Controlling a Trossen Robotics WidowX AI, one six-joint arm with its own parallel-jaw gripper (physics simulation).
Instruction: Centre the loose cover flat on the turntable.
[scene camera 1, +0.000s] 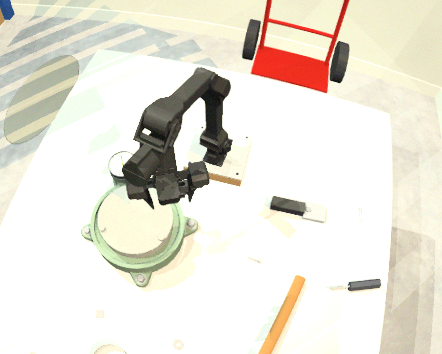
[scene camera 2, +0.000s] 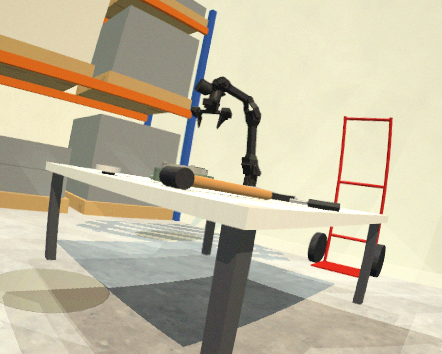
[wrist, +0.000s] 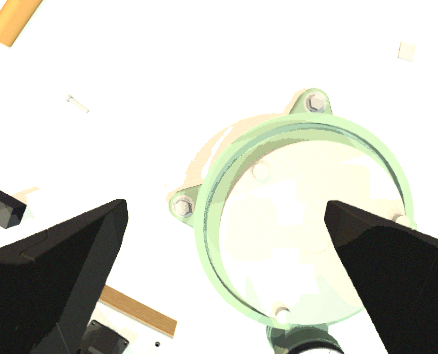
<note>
My gripper is open and holds nothing. Also in view: a round cover. A hammer rests on the table. Further things: a dial gauge.
My gripper also shows in the wrist view.
</note>
